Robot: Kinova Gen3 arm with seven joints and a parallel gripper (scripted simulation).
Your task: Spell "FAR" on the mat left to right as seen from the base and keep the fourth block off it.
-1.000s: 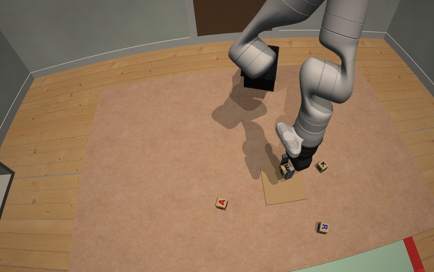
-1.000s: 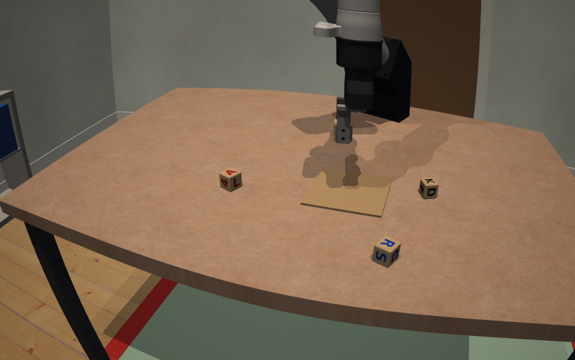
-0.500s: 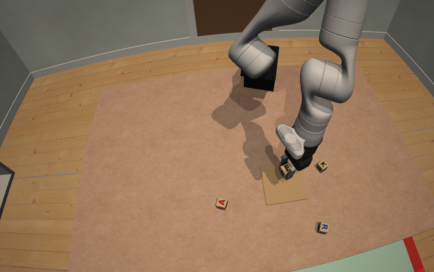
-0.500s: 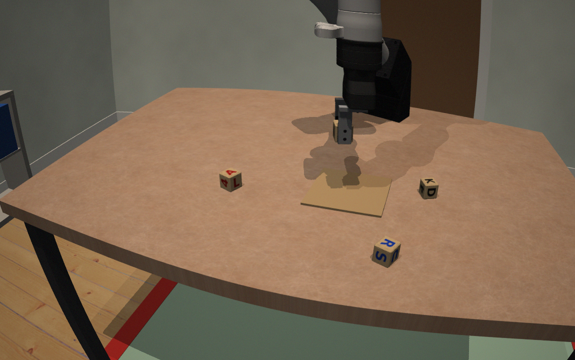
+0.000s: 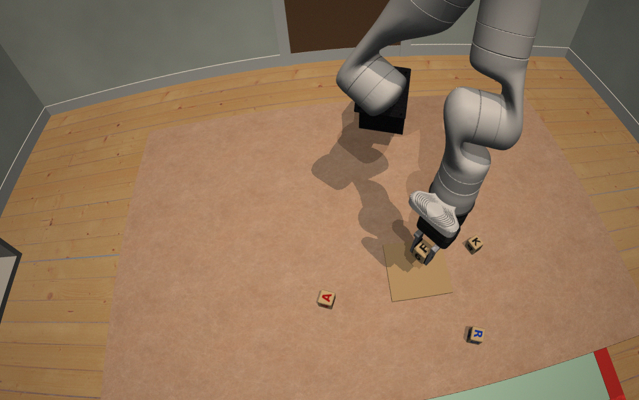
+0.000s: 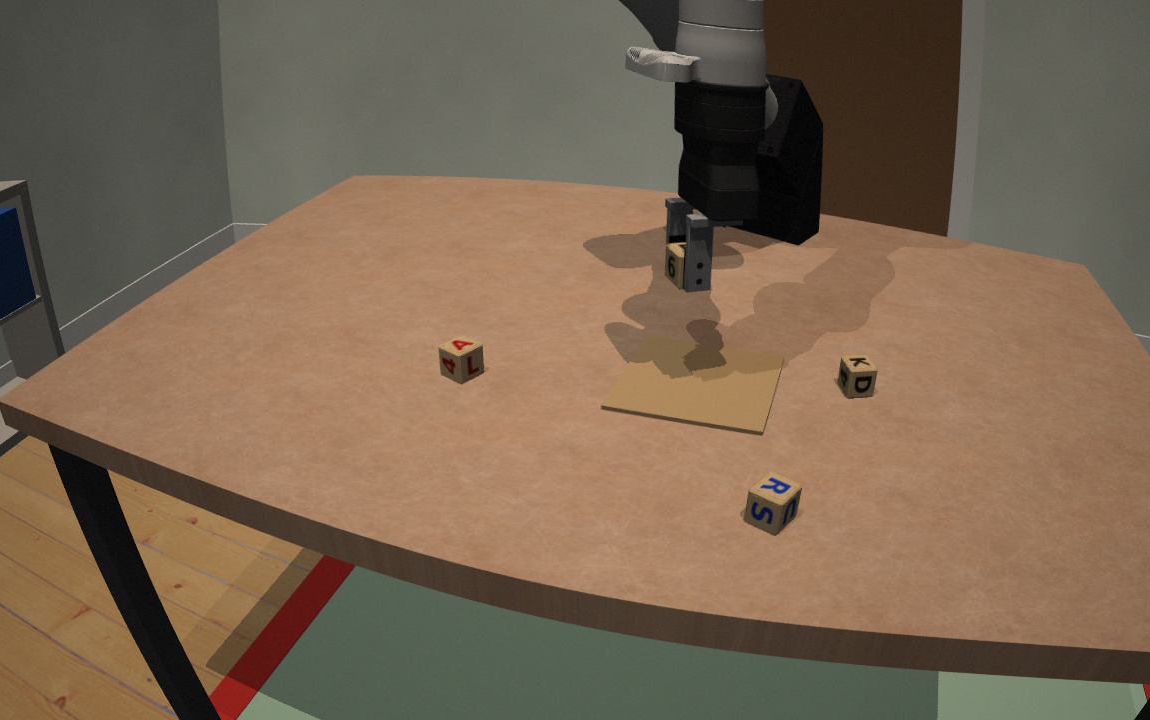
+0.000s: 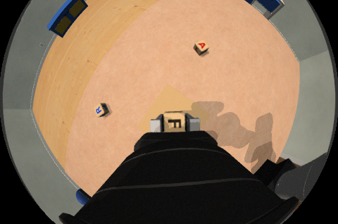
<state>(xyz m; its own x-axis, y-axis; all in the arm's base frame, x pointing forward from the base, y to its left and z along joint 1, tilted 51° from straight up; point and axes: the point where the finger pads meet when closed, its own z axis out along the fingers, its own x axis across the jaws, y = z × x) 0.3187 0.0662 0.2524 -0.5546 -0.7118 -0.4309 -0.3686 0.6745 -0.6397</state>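
The tan mat lies 12 cm below my hand, 1 cm to the left of it and 1 cm behind it. From my hand the other things lie so: F block right at my hand; then R block 17 cm ahead, 10 cm to the left, 10 cm below; then K block 16 cm to the left, 10 cm below, 4 cm behind.
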